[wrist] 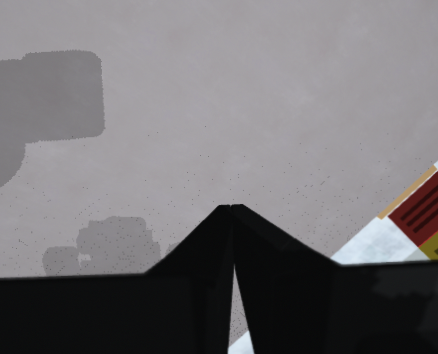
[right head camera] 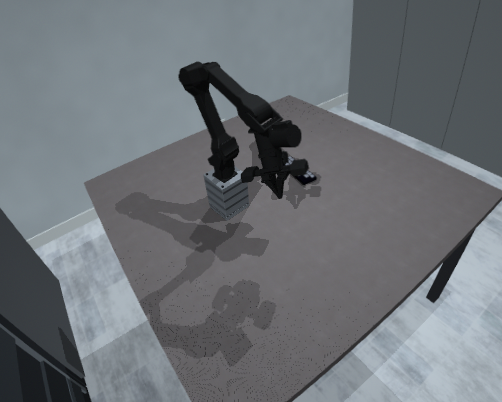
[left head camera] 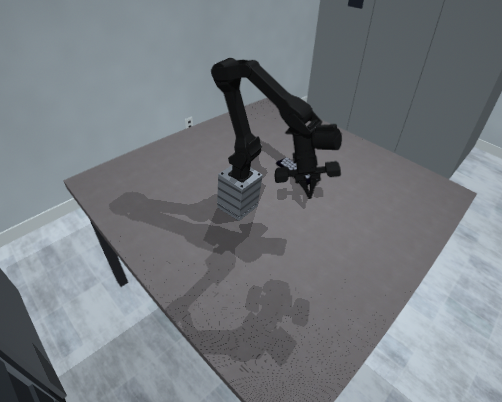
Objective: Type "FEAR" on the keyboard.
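Where they show: gripper, between the fingertips: (wrist: 230,217) (right head camera: 280,198) (left head camera: 309,198); arm's base, origin of its link: (right head camera: 224,174) (left head camera: 240,174).
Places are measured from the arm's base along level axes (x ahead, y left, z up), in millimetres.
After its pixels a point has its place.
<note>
The small keyboard (left head camera: 287,163) {x 351, y -1, z -146 mm} (right head camera: 307,176) {x 313, y -125, z -144 mm} is dark with pale keys and lies on the table (left head camera: 360,240) {x 119, y -438, z -161 mm} (right head camera: 350,250) {x 97, y -458, z -161 mm} (wrist: 250,90) {x -8, y -357, z -161 mm}, partly hidden behind the hand in both head views. Its letters are too small to read, and it does not show in the wrist view. My gripper (left head camera: 309,196) {x -16, y -270, z 41 mm} (right head camera: 279,196) {x -16, y -270, z 41 mm} (wrist: 230,217) {x -16, y -270, z 41 mm} points down above the table, on the near side of the keyboard in the head views. Its fingertips meet, with nothing between them.
The arm stands on a ribbed grey base block (left head camera: 239,197) {x -58, y -39, z -46 mm} (right head camera: 227,200) {x -44, y -45, z -67 mm}. A wall is behind the table, and a tall grey cabinet (left head camera: 380,65) (right head camera: 415,60) stands beyond it at the right. A red panel (wrist: 422,210) shows past the table's edge in the wrist view.
</note>
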